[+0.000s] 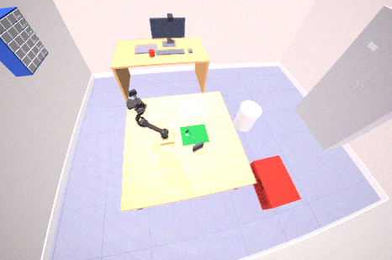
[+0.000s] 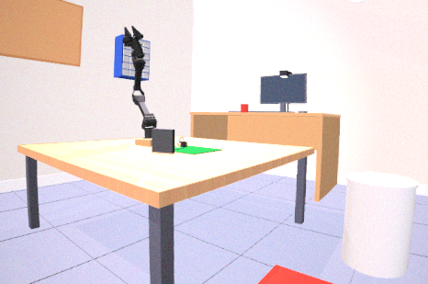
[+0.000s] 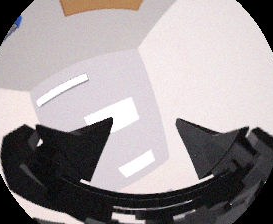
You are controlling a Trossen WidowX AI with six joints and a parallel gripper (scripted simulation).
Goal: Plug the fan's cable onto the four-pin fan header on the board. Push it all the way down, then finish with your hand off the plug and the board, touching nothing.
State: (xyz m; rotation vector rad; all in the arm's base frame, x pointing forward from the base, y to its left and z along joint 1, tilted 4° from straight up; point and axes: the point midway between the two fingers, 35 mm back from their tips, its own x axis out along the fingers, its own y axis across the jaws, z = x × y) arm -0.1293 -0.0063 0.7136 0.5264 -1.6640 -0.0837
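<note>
My gripper tip is now 76 cm above the small dark plug, 42 cm short of it and 10 cm to the right of it. Also, from my gripper tip: green board (79 cm below, 50 cm ahead, 5 cm to the left); then dark fan (72 cm below, 48 cm ahead, 12 cm to the right).
</note>
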